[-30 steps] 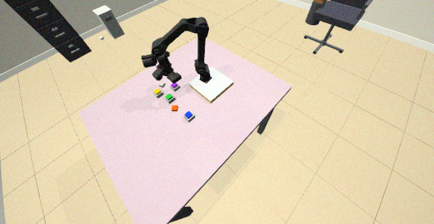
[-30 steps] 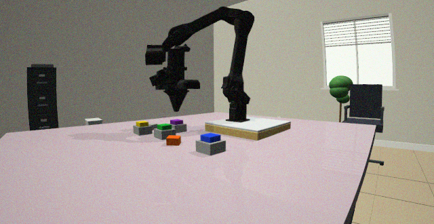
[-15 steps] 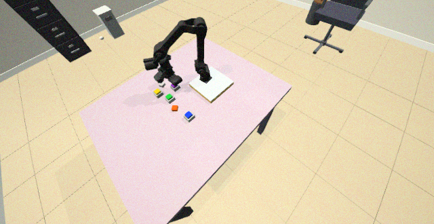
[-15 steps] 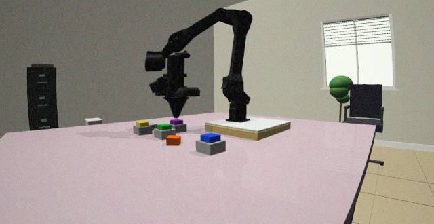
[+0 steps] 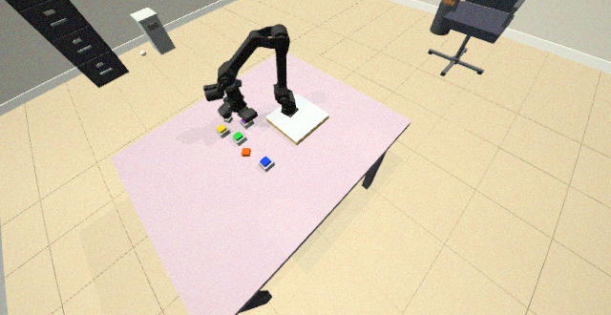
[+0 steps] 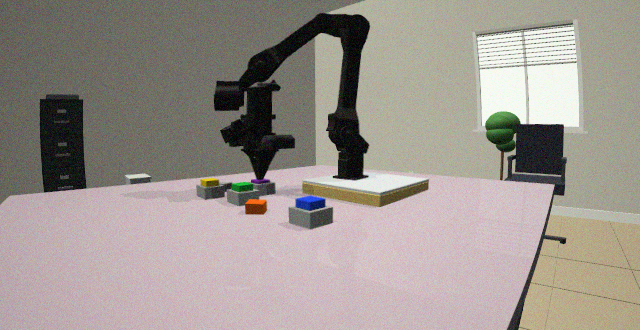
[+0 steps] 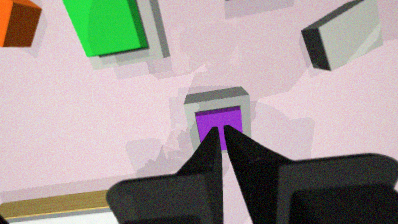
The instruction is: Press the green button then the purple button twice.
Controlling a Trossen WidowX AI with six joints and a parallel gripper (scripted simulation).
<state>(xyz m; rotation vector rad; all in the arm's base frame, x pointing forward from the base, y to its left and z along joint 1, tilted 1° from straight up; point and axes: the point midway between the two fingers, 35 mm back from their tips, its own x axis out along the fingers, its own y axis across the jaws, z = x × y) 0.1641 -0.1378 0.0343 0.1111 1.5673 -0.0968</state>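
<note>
My gripper tip is now 1 cm above the purple button. Also, from my gripper tip: green button (9 cm ahead, 4 cm to the left); then small grey block (10 cm to the right, 4 cm ahead, 2 cm below); then yellow button (10 cm ahead, 5 cm to the right).
</note>
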